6 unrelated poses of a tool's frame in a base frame.
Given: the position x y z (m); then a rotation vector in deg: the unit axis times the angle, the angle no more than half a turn.
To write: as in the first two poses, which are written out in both.
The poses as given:
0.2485, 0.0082, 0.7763, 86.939, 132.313, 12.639
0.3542, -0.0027, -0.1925, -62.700, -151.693, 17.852
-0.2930, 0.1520, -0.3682, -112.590, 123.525, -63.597
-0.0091, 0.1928, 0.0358, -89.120, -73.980, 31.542
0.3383, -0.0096, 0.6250, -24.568, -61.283, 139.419
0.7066, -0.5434, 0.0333, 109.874, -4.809, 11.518
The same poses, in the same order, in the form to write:
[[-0.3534, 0.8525, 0.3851, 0.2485], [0.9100, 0.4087, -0.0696, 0.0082], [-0.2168, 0.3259, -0.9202, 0.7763], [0, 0, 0, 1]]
[[-0.6828, 0.6583, -0.3169, 0.3542], [0.7139, 0.6934, -0.0977, -0.0027], [0.1554, -0.2929, -0.9434, -0.1925], [0, 0, 0, 1]]
[[-0.2071, -0.8624, 0.4619, -0.2930], [-0.8770, -0.0456, -0.4784, 0.1520], [0.4336, -0.5041, -0.7469, -0.3682], [0, 0, 0, 1]]
[[0.3264, 0.4591, -0.8262, -0.0091], [0.9140, 0.0693, 0.3997, 0.1928], [0.2408, -0.8857, -0.3970, 0.0358], [0, 0, 0, 1]]
[[-0.8526, -0.2722, -0.4461, 0.3383], [0.5127, -0.6008, -0.6133, -0.0096], [-0.1011, -0.7516, 0.6518, 0.6250], [0, 0, 0, 1]]
[[0.9828, -0.1559, 0.0992, 0.7066], [0.0391, -0.3490, -0.9363, -0.5434], [0.1806, 0.9241, -0.3369, 0.0333], [0, 0, 0, 1]]

